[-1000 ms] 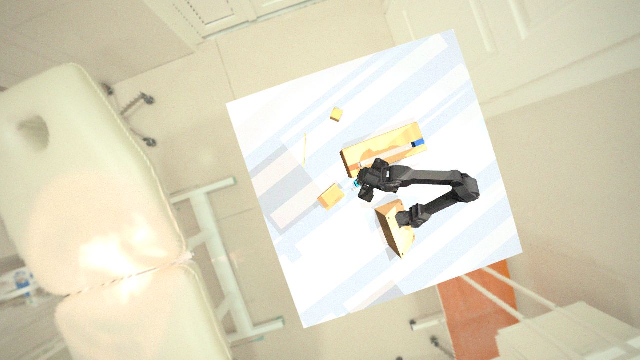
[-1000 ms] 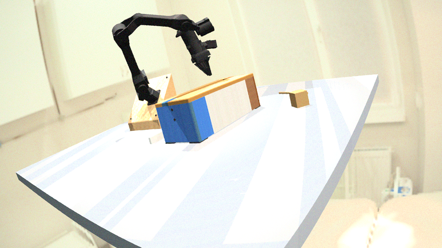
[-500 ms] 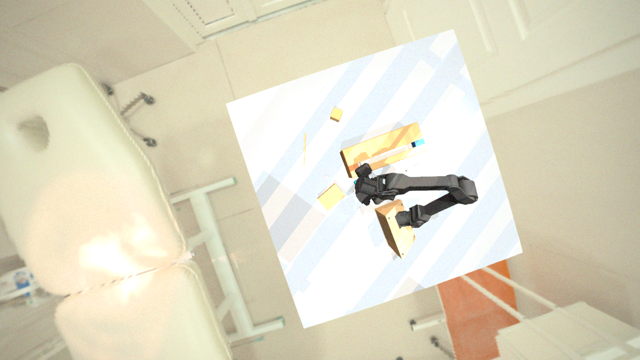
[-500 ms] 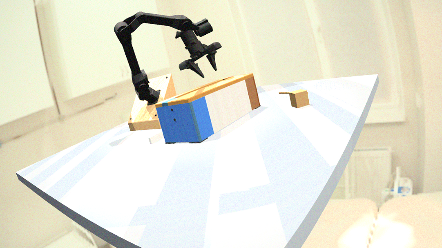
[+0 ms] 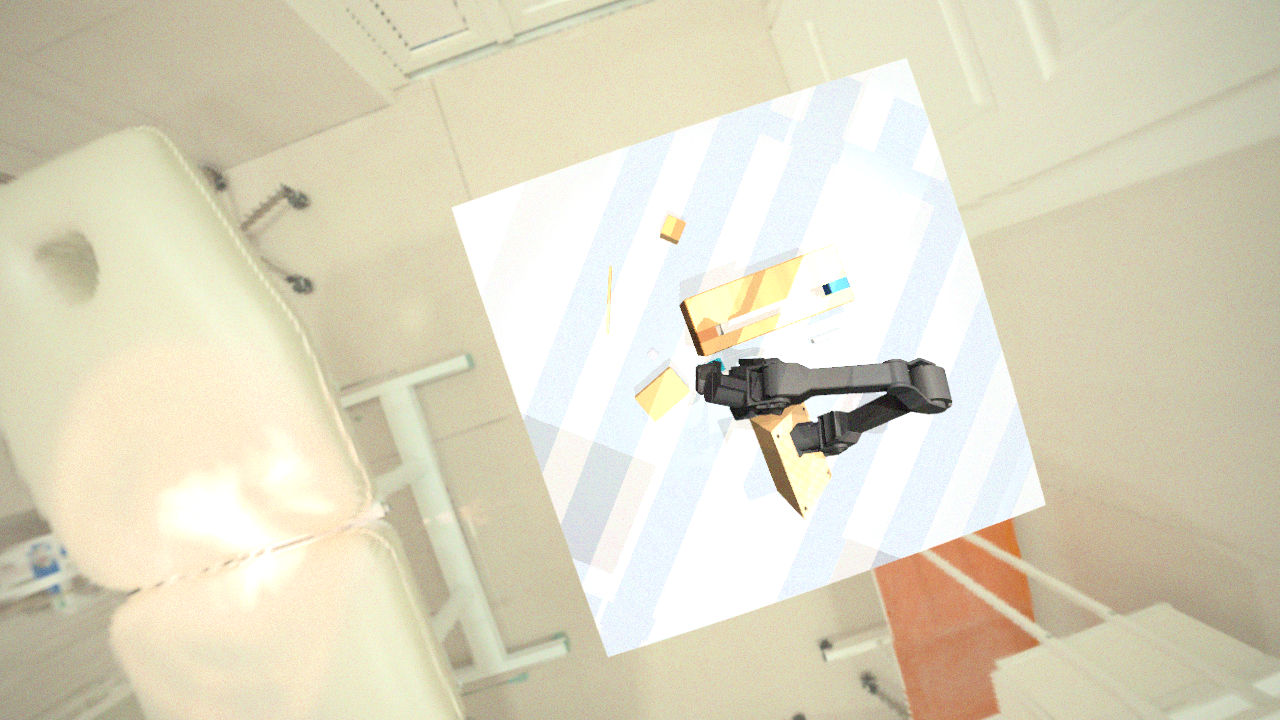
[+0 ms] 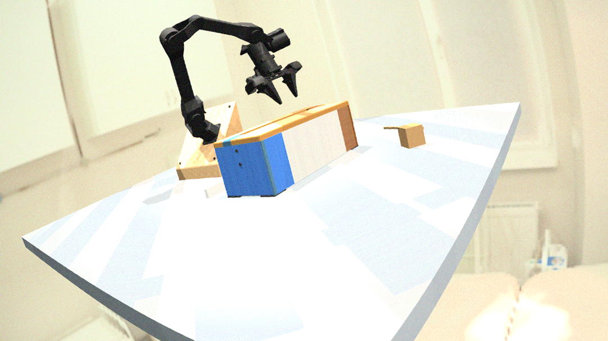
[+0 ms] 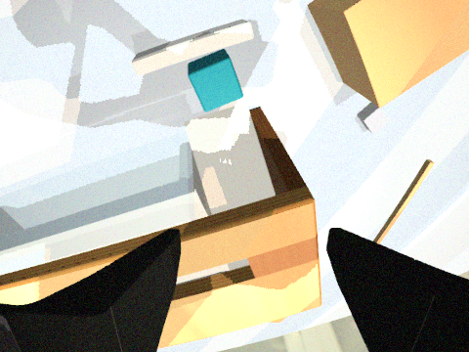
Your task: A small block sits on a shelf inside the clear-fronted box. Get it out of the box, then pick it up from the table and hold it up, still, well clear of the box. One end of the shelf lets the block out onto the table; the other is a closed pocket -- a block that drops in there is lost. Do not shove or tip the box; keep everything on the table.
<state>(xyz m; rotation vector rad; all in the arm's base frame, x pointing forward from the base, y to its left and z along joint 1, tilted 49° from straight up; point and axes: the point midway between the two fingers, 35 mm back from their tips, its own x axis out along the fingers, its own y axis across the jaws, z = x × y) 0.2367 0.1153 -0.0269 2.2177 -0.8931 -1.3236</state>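
The cyan block lies 20 mm behind my gripper tip and 150 mm below it. Also, from my gripper tip: wooden cube 350 mm ahead, 30 mm to the right, 140 mm below; then thin stick 250 mm ahead, 200 mm to the left, 160 mm below; then long box 50 mm ahead, 160 mm to the right, 100 mm below.
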